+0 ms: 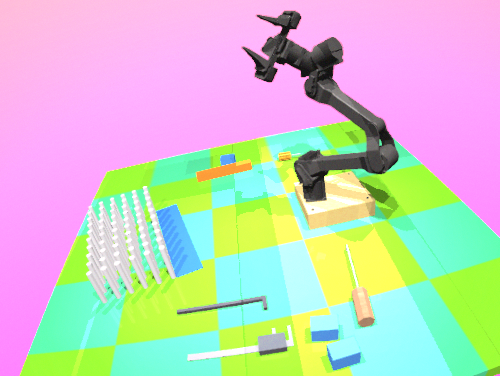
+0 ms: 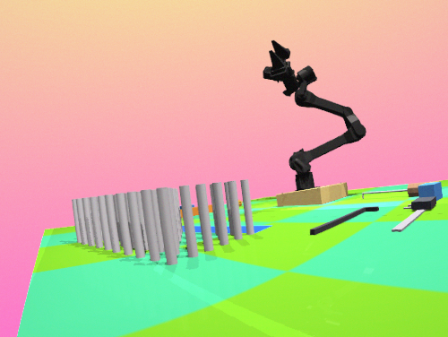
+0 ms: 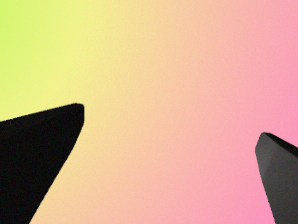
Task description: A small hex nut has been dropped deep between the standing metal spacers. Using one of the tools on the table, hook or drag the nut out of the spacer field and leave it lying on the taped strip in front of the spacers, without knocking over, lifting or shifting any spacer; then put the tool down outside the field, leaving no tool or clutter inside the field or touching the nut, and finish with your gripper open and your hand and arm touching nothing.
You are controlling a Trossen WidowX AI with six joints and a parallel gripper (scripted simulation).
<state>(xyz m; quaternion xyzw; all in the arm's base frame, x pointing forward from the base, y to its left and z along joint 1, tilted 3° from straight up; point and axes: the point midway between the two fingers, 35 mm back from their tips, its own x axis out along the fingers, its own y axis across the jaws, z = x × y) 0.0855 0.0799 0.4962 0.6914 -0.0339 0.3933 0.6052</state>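
My gripper tip is 18 cm past the wooden-handled hook tool, 24 cm to the right of it and 56 cm above it. Round my gripper tip: blue taped strip 34 cm ahead, 1 cm to the left, 57 cm below; orange bar 23 cm ahead, 37 cm to the right, 56 cm below.
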